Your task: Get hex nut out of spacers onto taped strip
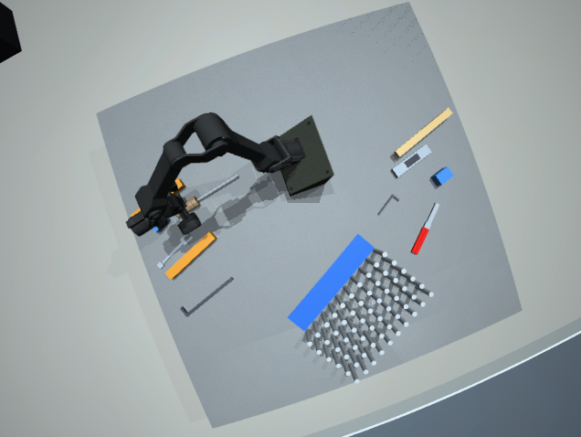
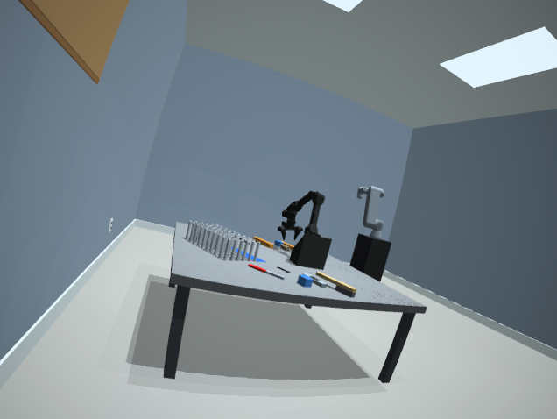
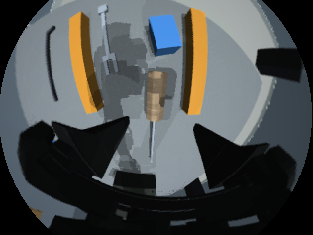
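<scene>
Right now the wooden-handled screwdriver is 8 cm to the left of my gripper tip, 7 cm below it and 1 cm behind it. Also, from my gripper tip: grey block (79 cm to the left, 15 cm ahead, 7 cm below); wrench (14 cm ahead, 13 cm to the right, 8 cm below); blue taped strip (45 cm ahead, 36 cm to the left, 8 cm below).
</scene>
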